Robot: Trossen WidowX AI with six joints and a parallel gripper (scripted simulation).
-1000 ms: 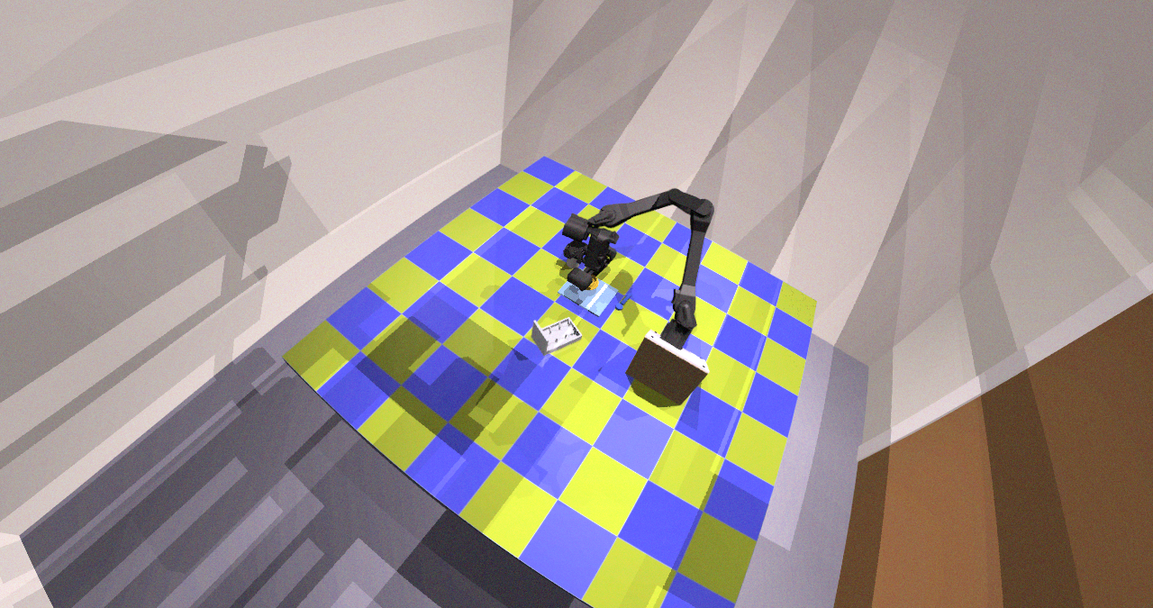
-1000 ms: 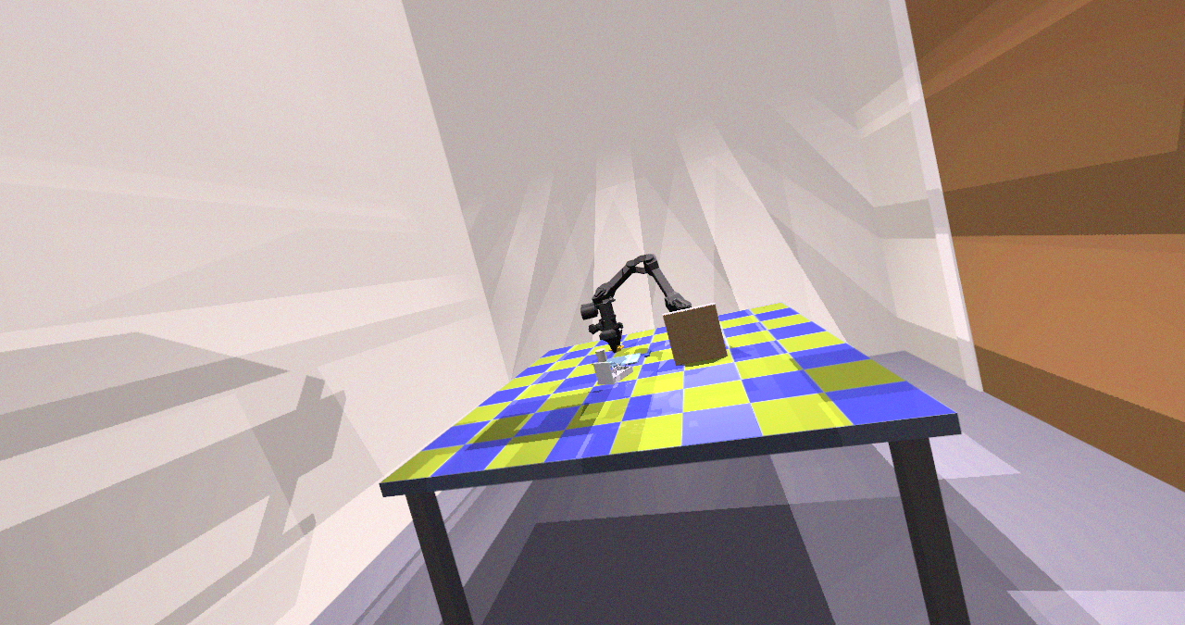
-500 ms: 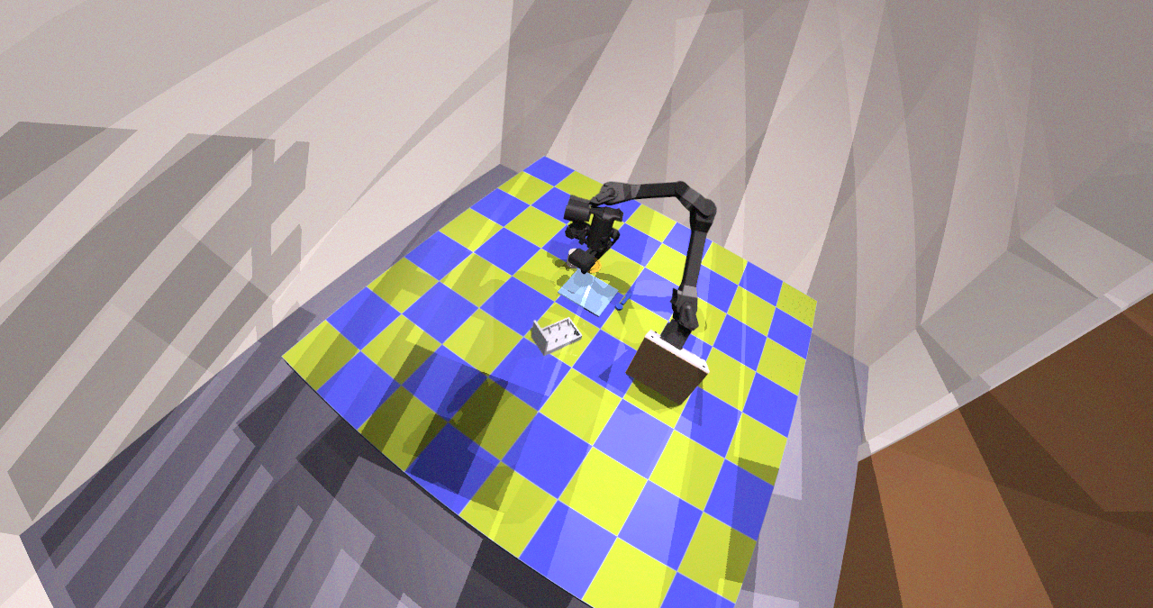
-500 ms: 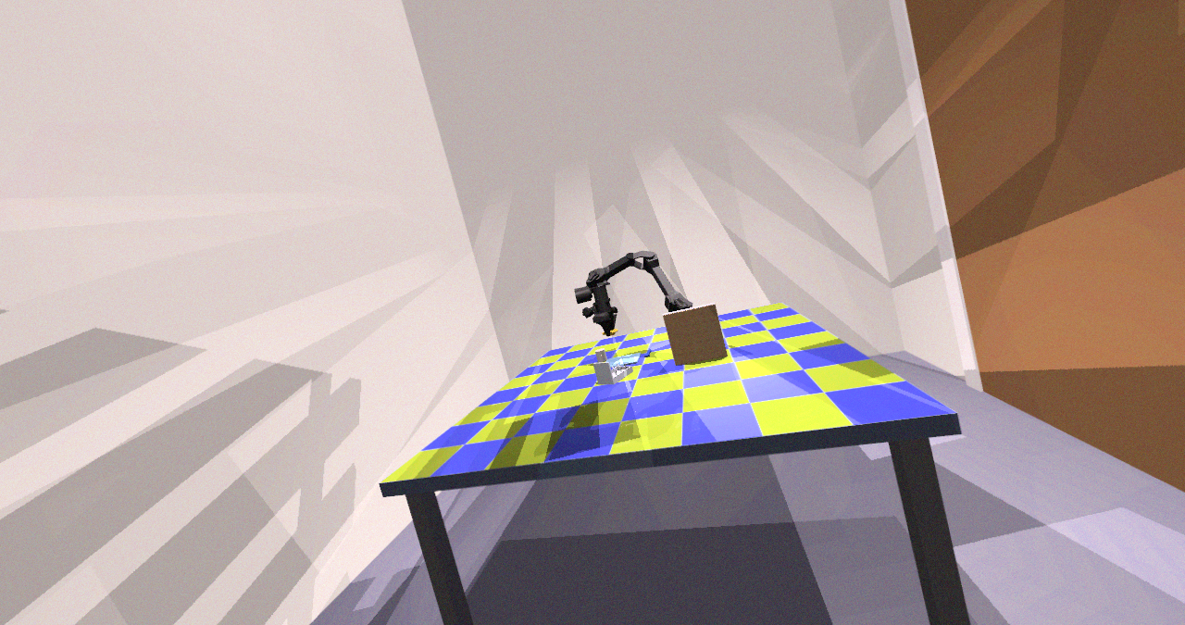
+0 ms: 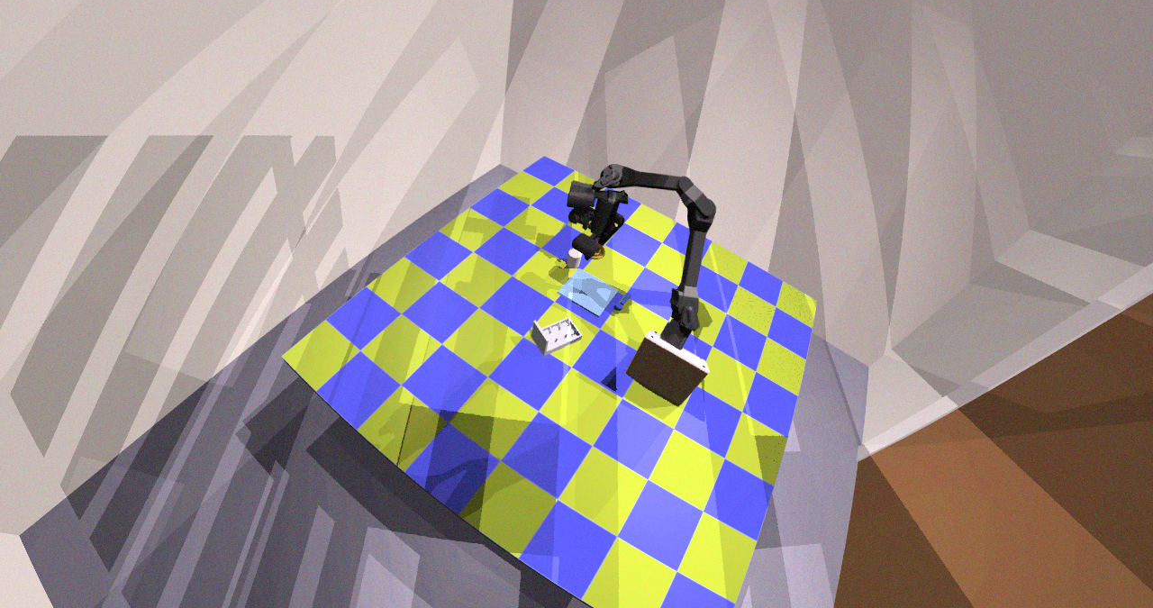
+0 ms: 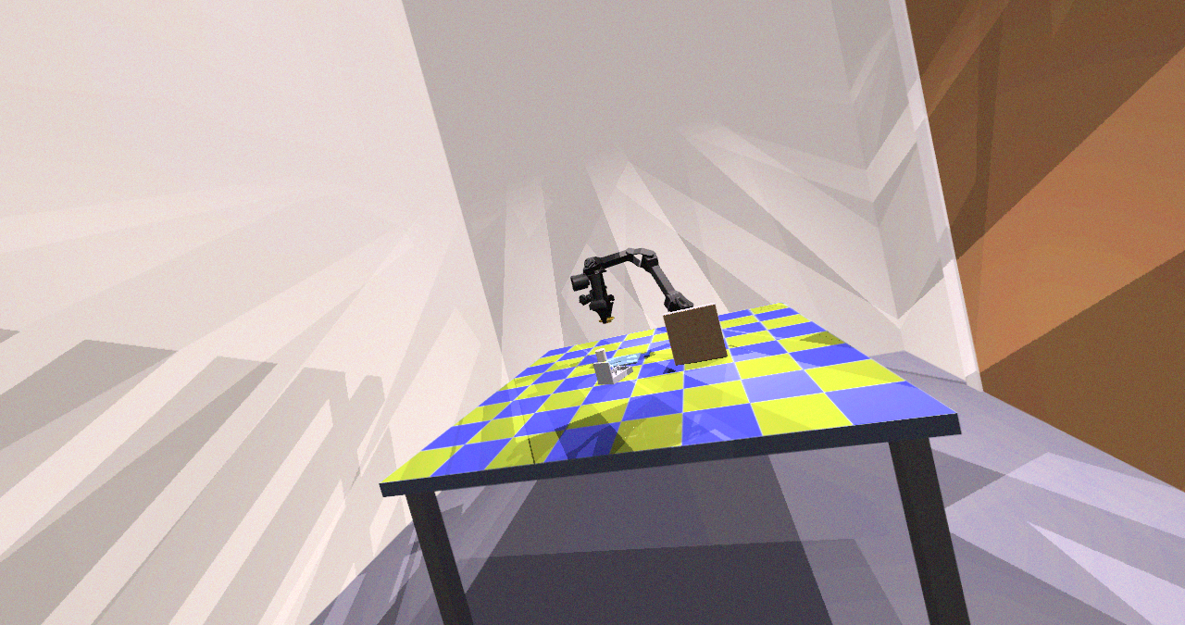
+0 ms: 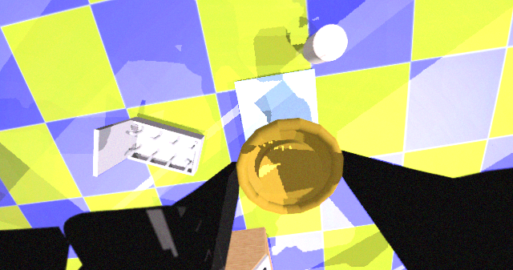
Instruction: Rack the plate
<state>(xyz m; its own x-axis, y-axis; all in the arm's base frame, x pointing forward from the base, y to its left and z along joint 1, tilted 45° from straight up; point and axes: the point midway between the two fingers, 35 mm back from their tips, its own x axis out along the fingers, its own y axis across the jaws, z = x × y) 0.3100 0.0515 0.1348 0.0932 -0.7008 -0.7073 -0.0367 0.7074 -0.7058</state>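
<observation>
My gripper tip is now 4 cm past the dish rack, 19 cm to the right of it and 16 cm above it. Also, from my gripper tip: plate: 1 cm above; blue bar: 12 cm behind, 6 cm to the right, 18 cm below.
</observation>
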